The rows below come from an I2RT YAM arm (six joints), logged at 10 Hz.
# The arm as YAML. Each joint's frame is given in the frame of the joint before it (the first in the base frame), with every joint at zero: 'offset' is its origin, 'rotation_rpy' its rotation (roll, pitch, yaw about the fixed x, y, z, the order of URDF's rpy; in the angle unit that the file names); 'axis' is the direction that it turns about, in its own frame. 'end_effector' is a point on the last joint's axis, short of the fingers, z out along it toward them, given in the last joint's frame.
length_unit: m
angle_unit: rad
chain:
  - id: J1
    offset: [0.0, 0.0, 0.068]
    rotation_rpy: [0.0, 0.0, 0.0]
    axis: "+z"
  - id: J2
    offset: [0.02, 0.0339, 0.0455]
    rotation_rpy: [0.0, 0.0, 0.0]
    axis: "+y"
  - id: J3
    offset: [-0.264, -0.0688, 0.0]
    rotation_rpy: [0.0, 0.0, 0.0]
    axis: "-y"
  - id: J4
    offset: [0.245, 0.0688, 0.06]
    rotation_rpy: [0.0, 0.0, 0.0]
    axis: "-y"
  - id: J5
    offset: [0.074, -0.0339, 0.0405]
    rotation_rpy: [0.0, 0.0, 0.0]
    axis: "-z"
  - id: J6
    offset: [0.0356, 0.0, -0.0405]
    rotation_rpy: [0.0, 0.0, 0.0]
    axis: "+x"
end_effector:
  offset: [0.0, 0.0, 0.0]
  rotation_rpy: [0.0, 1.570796, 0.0]
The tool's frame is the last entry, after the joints.
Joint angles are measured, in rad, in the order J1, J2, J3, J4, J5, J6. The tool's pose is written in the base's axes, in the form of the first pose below.
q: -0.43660 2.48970 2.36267 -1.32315 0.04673 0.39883
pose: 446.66 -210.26 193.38 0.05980 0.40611 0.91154 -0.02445
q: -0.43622 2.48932 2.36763 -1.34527 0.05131 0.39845
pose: 444.82 -209.38 194.60 0.05138 0.40586 0.91210 -0.02659
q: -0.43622 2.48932 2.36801 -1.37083 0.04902 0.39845
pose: 442.35 -208.14 194.44 0.03884 0.40577 0.91280 -0.02523
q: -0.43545 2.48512 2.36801 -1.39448 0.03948 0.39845
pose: 440.00 -206.25 196.21 0.02922 0.40525 0.91351 -0.02027
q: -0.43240 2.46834 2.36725 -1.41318 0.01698 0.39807
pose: 437.74 -202.70 203.66 0.02811 0.40345 0.91453 -0.00897
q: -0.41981 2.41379 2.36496 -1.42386 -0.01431 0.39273
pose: 434.40 -193.34 228.02 0.04912 0.39438 0.91761 0.00648
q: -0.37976 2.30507 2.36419 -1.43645 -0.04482 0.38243
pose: 426.87 -168.66 276.32 0.09653 0.36810 0.92449 0.02243
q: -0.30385 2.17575 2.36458 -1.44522 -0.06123 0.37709
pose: 414.20 -127.59 331.41 0.15527 0.32514 0.93214 0.03594
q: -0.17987 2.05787 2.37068 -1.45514 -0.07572 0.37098
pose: 397.67 -69.57 379.68 0.20795 0.25780 0.94183 0.05709
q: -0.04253 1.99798 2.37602 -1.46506 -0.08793 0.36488
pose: 385.63 -13.28 403.07 0.22936 0.18591 0.95202 0.08052
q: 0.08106 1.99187 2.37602 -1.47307 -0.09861 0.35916
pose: 381.74 34.53 404.92 0.22212 0.12279 0.96220 0.09874
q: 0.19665 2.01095 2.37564 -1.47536 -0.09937 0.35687
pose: 380.38 79.38 397.73 0.20588 0.06653 0.97024 0.10875
